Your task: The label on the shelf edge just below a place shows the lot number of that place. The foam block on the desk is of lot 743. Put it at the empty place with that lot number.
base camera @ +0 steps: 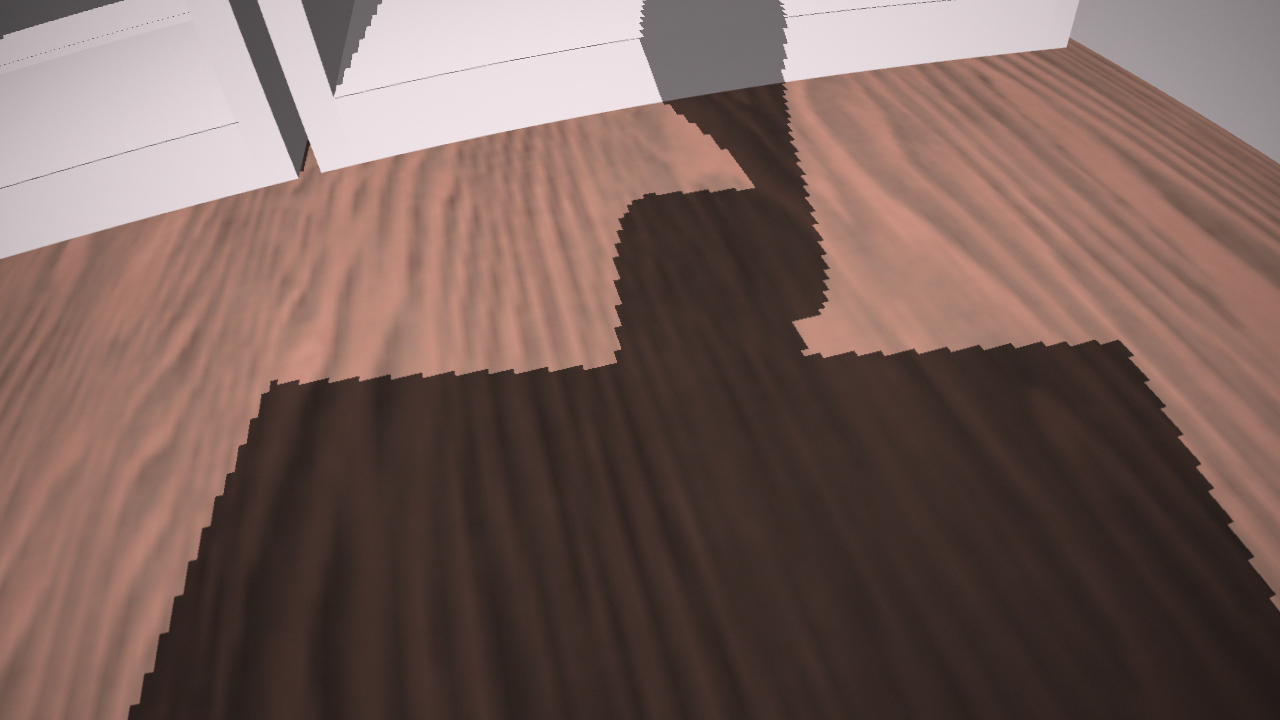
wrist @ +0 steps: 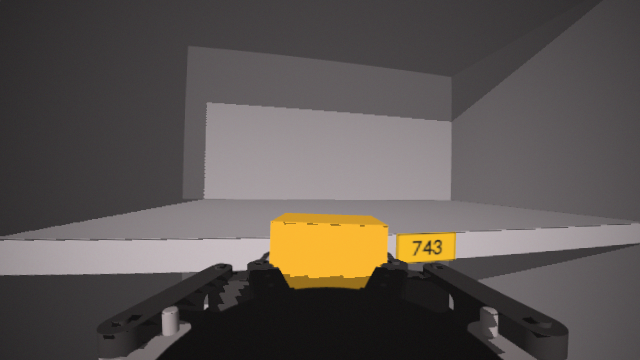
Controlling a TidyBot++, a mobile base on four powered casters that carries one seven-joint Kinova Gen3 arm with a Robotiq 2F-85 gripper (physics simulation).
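Places are measured from the arm's base along level axes (x back, y right, z up), in millimetres.
Pixels of known places: gripper, fingertip midpoint: (wrist: 326, 258).
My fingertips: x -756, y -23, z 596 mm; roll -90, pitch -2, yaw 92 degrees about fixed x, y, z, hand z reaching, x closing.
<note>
Ahead of a thing's pixels: the offset from my fingertips to its top centre. "pt": to the spot under its first point. Level surfaces: height alone.
A yellow foam block @[dx +23, dy +1, dz +33 mm] (wrist: 329, 249) is held between the fingertips in the wrist view, in front of the shelf edge. My gripper (wrist: 326, 258) is shut on the block. Behind it lies an empty shelf place, with its board @[dz -2 mm] (wrist: 240, 212) and a lit back wall. A yellow label @[pt dx -105, dy +109, dz -19 mm] (wrist: 426, 247) reading 743 is on the shelf edge (wrist: 125, 257), just right of the block. The block overlaps part of this edge in the view, and its underside is partly hidden by the gripper. The gripper and block do not show in the base camera view.
Dark side walls bound the place at left (wrist: 90, 125) and right (wrist: 540, 140). In the base camera view, the white lower fronts of shelf units (base camera: 501, 111) (base camera: 134, 179) stand on the wood floor @[dz -993 mm] (base camera: 501, 268), with a narrow gap between them. A grey wall (base camera: 1190, 71) is at the right.
</note>
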